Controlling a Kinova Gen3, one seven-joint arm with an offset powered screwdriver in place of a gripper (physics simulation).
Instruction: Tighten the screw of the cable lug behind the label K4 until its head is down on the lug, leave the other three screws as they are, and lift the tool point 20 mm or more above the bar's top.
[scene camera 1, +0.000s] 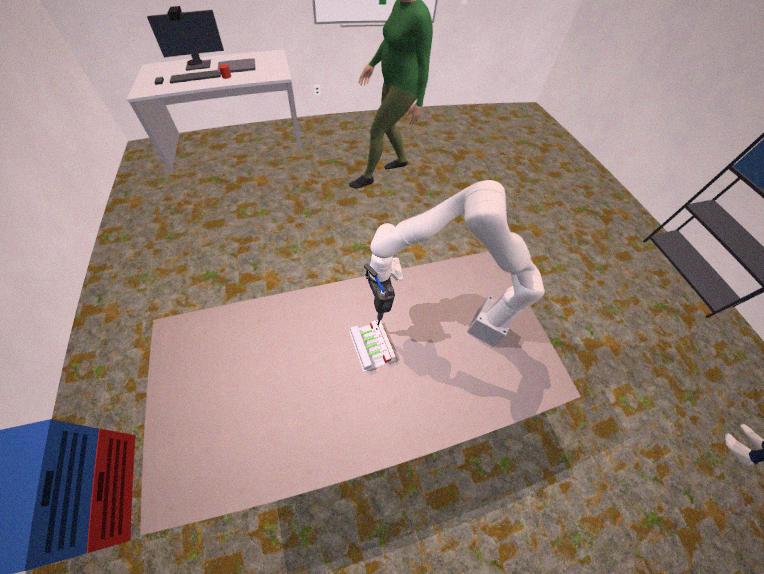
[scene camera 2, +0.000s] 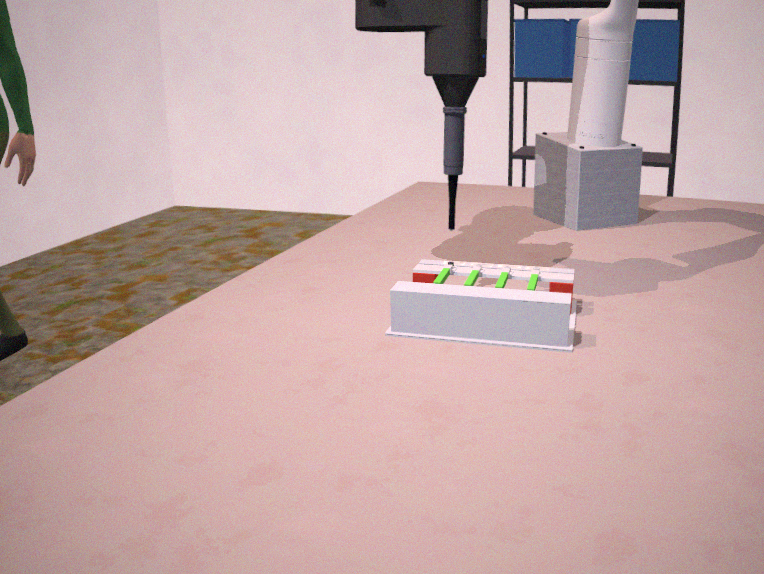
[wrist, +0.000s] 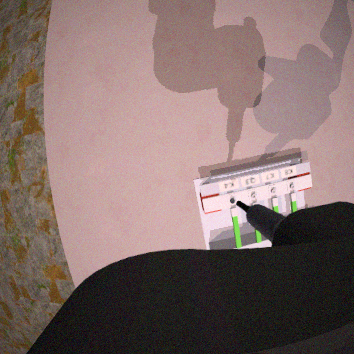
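Seen in the pictures: hand at its tool point: (scene camera 1: 378, 324) (scene camera 2: 451, 230) (wrist: 237, 202); arm's base at its link origin: (scene camera 1: 497, 316) (scene camera 2: 593, 140).
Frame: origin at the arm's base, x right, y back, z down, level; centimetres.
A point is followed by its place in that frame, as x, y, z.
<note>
The screwdriver's tool point (scene camera 1: 378, 324) @(9.5, -48.3, 4.0) (scene camera 2: 451, 228) @(9.9, -48.5, 5.0) (wrist: 240, 203) @(10.2, -47.8, 3.5) hangs upright above the K4 end of the white bar (scene camera 1: 386, 343) @(2.9, -46.2, 9.7) (scene camera 2: 558, 273) @(-1.8, -45.9, 9.8) (wrist: 215, 202) @(12.2, -48.8, 9.6), with a visible gap in scene camera 2. The tool has no fingers. In the wrist view the label K4 (wrist: 230, 184) @(9.9, -46.4, 9.6) is at the bar's left end, and the K4 screw (wrist: 232, 200) @(9.9, -48.6, 9.1) shows as a dark round head beside the tip. It also shows as a dark spot (scene camera 2: 450, 263) @(9.9, -49.0, 8.9) in scene camera 2. Whether its head touches the lug is too small to tell. The other three screws, one of them the K8 screw (wrist: 291, 186) @(0.4, -47.6, 9.1), look paler.
Green cables (scene camera 2: 472, 277) @(6.1, -53.0, 8.9) (wrist: 237, 231) @(9.3, -53.3, 8.9) run from the lugs towards a white raised wall (scene camera 2: 480, 317) @(3.7, -58.2, 11.2). Red blocks (scene camera 2: 560, 287) @(-2.5, -48.5, 10.5) stand at the bar's ends. The arm's base (scene camera 1: 489, 324) @(-2.2, -4.7, 0.6) (scene camera 2: 586, 185) @(0.0, -8.0, 6.4) stands behind the bar. A person in green (scene camera 1: 407, 52) stands beyond the pink table top (scene camera 1: 259, 419) @(-14.6, -99.8, 13.8).
</note>
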